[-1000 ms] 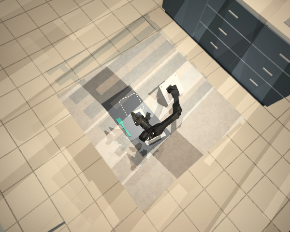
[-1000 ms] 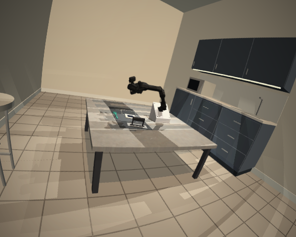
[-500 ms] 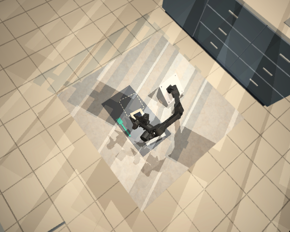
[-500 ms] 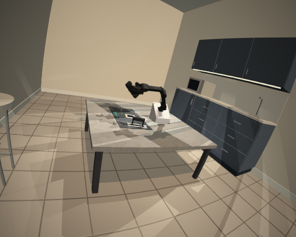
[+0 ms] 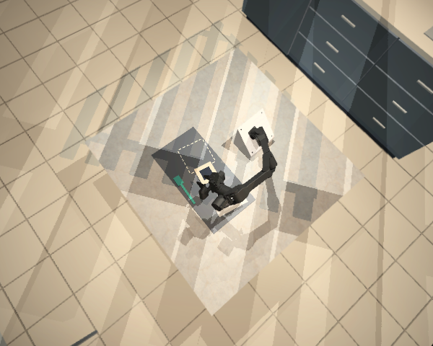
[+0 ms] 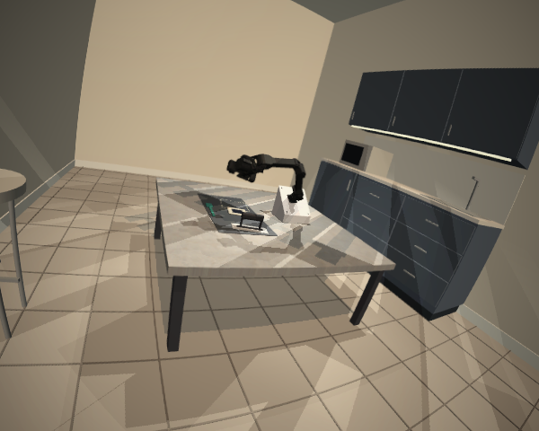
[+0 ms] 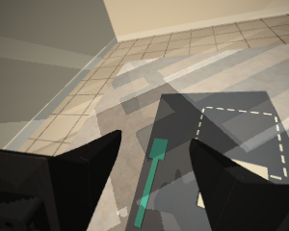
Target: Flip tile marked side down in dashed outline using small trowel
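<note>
My gripper tip is now 220 mm above the trowel, 200 mm to the right of it and 90 mm past it. From my gripper tip the other things lie so: tile (250 mm below, 120 mm behind, 50 mm to the right); teal flat tool (250 mm below, 90 mm to the right, 50 mm ahead); grey mat (270 mm below, 80 mm behind, 50 mm to the right).
</note>
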